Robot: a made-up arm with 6 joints. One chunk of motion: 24 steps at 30 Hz.
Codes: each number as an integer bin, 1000 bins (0 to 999) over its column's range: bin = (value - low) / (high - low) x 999, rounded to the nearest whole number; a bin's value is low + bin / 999 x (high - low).
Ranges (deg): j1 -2..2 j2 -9..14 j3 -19..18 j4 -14..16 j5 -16..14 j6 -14..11
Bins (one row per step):
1: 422 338 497 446 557 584
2: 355 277 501 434 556 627
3: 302 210 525 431 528 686
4: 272 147 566 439 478 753
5: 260 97 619 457 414 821
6: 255 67 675 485 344 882
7: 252 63 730 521 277 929
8: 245 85 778 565 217 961
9: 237 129 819 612 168 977
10: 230 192 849 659 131 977
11: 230 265 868 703 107 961
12: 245 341 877 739 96 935
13: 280 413 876 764 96 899
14: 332 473 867 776 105 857
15: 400 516 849 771 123 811
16: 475 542 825 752 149 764
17: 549 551 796 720 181 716
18: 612 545 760 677 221 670
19: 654 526 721 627 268 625
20: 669 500 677 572 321 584
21: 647 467 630 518 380 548
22: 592 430 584 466 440 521
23: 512 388 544 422 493 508
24: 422 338 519 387 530 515
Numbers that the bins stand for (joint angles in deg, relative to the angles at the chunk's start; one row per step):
1: -0.31 -1.22 -0.59 -0.61 0.73 0.61
2: -0.58 -2.62 -0.44 -0.97 0.70 1.69
3: -0.79 -4.17 0.44 -1.06 -0.14 3.17
4: -0.91 -5.62 1.96 -0.82 -1.65 4.84
5: -0.96 -6.77 3.93 -0.28 -3.57 6.55
6: -0.98 -7.46 6.00 0.56 -5.67 8.07
7: -0.99 -7.55 8.04 1.65 -7.68 9.25
8: -1.02 -7.04 9.81 2.97 -9.48 10.05
9: -1.05 -6.03 11.33 4.38 -10.95 10.45
10: -1.08 -4.58 12.44 5.79 -12.07 10.45
11: -1.08 -2.90 13.15 7.11 -12.79 10.05
12: -1.02 -1.15 13.48 8.19 -13.12 9.40
13: -0.88 0.51 13.44 8.94 -13.12 8.50
14: -0.67 1.89 13.11 9.30 -12.85 7.45
15: -0.40 2.88 12.44 9.15 -12.31 6.30
16: -0.10 3.48 11.56 8.58 -11.53 5.12
17: 0.20 3.69 10.48 7.62 -10.56 3.92
18: 0.45 3.55 9.15 6.33 -9.36 2.77
19: 0.62 3.11 7.70 4.83 -7.95 1.64
20: 0.68 2.51 6.07 3.18 -6.36 0.61
21: 0.59 1.75 4.33 1.56 -4.59 -0.29
22: 0.37 0.90 2.63 -0.01 -2.79 -0.96
23: 0.05 -0.07 1.15 -1.33 -1.20 -1.29
24: -0.31 -1.22 0.22 -2.38 -0.08 -1.11

